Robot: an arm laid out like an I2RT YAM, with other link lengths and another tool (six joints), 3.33 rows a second.
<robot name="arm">
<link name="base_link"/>
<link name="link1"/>
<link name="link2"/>
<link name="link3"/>
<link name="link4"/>
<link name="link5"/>
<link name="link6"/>
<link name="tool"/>
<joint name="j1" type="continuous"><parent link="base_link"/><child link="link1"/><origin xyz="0 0 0.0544"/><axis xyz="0 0 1"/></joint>
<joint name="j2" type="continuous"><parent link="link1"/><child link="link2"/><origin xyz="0.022 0.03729 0.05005"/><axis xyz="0 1 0"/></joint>
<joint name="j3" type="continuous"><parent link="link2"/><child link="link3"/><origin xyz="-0.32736 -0.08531 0"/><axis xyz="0 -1 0"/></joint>
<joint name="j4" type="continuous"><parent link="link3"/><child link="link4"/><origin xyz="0.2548 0.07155 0.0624"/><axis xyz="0 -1 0"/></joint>
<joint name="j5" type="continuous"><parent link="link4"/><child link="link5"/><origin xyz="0.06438 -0.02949 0.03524"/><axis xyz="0 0 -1"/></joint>
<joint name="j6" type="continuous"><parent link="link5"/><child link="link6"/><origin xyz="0.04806 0 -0.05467"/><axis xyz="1 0 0"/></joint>
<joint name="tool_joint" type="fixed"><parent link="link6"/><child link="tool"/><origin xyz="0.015 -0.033 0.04" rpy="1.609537 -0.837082 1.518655"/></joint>
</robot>
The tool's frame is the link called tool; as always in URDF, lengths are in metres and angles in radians. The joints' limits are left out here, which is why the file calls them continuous.
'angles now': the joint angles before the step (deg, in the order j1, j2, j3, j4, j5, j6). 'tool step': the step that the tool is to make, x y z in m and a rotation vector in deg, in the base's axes. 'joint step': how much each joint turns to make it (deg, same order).
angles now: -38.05, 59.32, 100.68, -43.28, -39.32, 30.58
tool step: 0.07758, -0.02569, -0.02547, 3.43, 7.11, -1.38
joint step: 11.51, 9.00, -0.87, 2.24, 12.89, 0.46
